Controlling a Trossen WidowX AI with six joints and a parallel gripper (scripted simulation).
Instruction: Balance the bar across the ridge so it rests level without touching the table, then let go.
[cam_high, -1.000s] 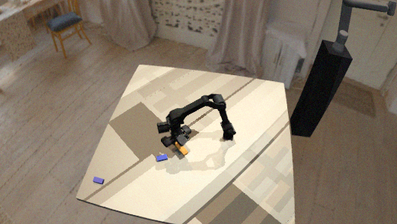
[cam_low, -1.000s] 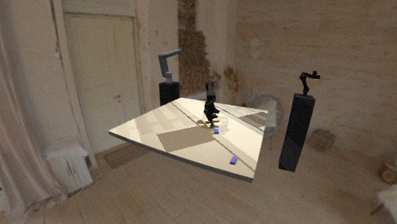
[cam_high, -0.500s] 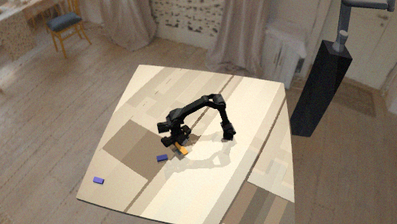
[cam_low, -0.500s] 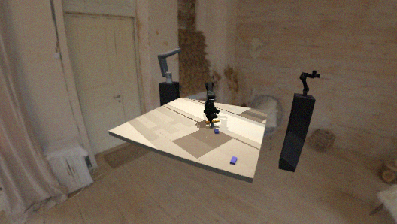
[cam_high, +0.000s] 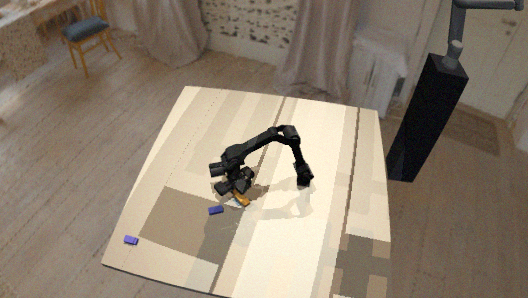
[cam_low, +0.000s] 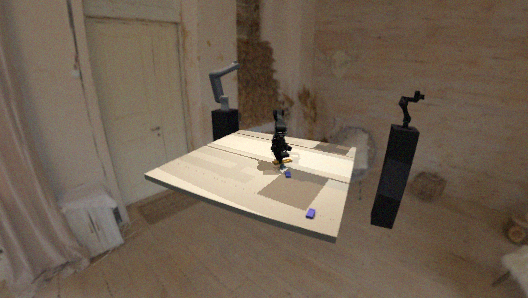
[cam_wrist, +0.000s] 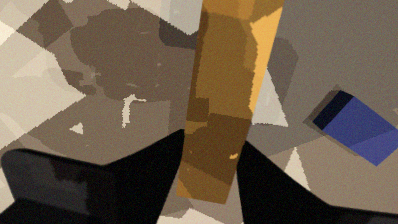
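My gripper tip is now 20 mm past the orange bar and 20 mm to the right of it. Round my gripper tip: blue block 70 mm ahead, 100 mm to the left, 40 mm below.
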